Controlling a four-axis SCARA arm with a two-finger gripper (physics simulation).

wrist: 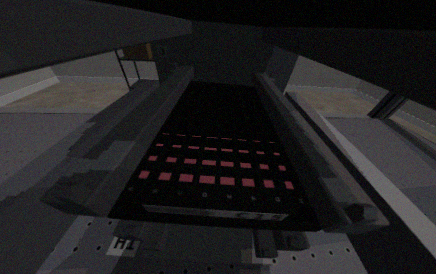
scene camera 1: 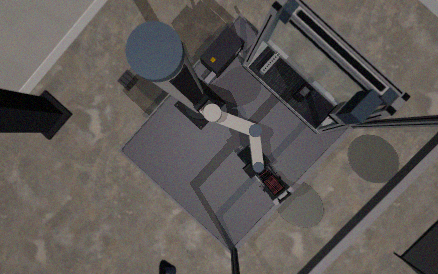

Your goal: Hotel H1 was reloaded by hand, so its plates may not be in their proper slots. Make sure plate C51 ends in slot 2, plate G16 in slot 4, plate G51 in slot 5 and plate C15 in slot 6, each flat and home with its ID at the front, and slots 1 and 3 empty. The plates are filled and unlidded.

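Frame: origin at the arm's base, x back, y right, z up, level; metres.
Where they show: gripper, fingertip midpoint: (wrist: 221,97).
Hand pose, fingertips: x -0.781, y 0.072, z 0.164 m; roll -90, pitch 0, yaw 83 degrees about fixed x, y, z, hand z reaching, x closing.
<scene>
Each offset is from my fingertips to the top centre of the thing. "spot": to the spot under its first point. Level surfaces: height alone.
Plate C15 (scene camera 1: 273,184) (wrist: 215,165), dark with rows of red-filled wells, lies flat between the fingers. Its front ID strip is dim and partly blurred in the wrist view. My gripper (scene camera 1: 274,186) (wrist: 221,97) is shut on it, one finger along each long side. The label of hotel H1 {dx +0.065, dy -0.107, dz -0.151 m} (wrist: 124,244) shows below the plate's front edge at the lower left of the wrist view. In the scene view the plate is over the hotel's place near the mat's front right edge. Its height and slot cannot be told. Plates C51, G16 and G51 cannot be made out.
A framed instrument with a dark deck {spot: dx +0.411, dy -0.597, dz -0.100 m} (scene camera 1: 280,84) stands at the upper right of the grey table top {dz -0.151 m} (scene camera 1: 165,145). A dark box {spot: dx +0.894, dy -0.478, dz -0.037 m} (scene camera 1: 223,49) with a yellow mark stands near the arm's column. An orange box (wrist: 136,52) stands on a shelf behind.
</scene>
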